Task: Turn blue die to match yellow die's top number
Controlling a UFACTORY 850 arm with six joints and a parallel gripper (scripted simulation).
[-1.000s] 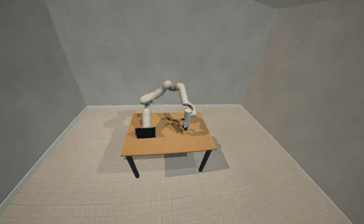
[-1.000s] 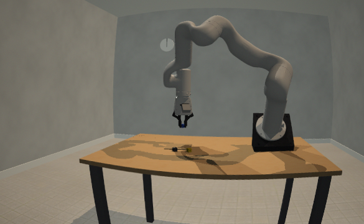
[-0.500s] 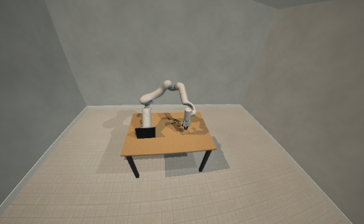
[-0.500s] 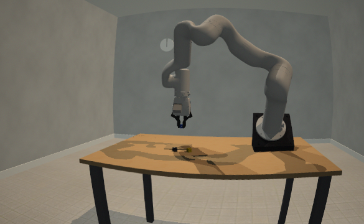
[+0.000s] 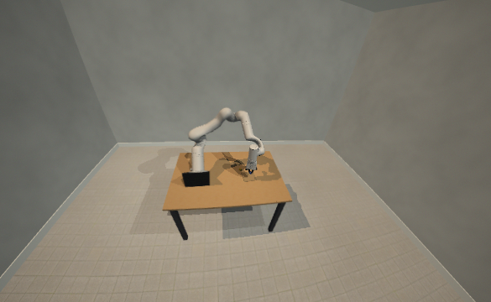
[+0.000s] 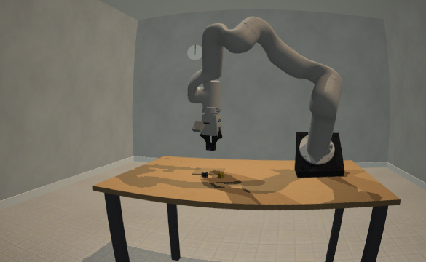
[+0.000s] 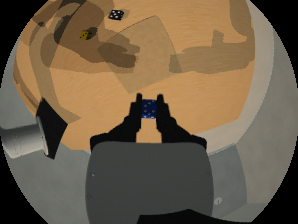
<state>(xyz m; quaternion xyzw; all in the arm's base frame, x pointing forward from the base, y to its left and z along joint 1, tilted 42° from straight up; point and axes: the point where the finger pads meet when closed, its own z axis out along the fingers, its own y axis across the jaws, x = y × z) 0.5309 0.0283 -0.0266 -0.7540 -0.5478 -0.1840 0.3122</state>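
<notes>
My gripper is now 40 mm to the right of the tan mat and 120 mm above it. Also, from my hand: yellow die (90 mm behind, 150 mm to the left, 110 mm below); then black die (20 mm behind, 150 mm to the left, 110 mm below); then blue die (10 mm to the right, 10 mm below).
</notes>
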